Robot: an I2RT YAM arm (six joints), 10 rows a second.
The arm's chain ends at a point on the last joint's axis. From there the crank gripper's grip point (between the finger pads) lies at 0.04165 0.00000 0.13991 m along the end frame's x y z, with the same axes.
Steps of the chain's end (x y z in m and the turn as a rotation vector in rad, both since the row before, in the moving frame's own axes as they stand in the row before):
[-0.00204, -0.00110, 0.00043, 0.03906, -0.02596, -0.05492]
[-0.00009, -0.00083, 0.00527, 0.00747, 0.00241, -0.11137]
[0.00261, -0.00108, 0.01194, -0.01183, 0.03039, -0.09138]
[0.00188, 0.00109, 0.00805, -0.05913, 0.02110, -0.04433]
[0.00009, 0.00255, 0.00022, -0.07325, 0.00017, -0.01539]
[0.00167, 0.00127, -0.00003, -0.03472, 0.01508, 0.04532]
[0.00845, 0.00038, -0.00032, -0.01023, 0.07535, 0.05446]
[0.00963, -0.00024, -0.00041, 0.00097, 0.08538, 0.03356]
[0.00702, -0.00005, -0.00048, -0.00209, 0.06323, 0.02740]
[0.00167, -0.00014, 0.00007, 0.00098, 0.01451, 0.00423]
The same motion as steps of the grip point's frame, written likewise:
[-0.00590, -0.00877, 0.00131, 0.03906, -0.02596, -0.05492]
[-0.00007, -0.00652, 0.00515, 0.00747, 0.00241, -0.11137]
[0.00674, -0.00343, 0.01062, -0.01183, 0.03039, -0.09138]
[0.00496, 0.00742, 0.00695, -0.05913, 0.02110, -0.04433]
[0.00019, 0.01215, -0.00014, -0.07325, 0.00017, -0.01539]
[0.00362, 0.00805, -0.00079, -0.03472, 0.01508, 0.04532]
[0.01876, 0.00434, -0.00387, -0.01023, 0.07535, 0.05446]
[0.02139, 0.00122, -0.00447, 0.00097, 0.08538, 0.03356]
[0.01576, 0.00150, -0.00339, -0.00209, 0.06323, 0.02740]
[0.00370, -0.00010, -0.00055, 0.00098, 0.01451, 0.00423]

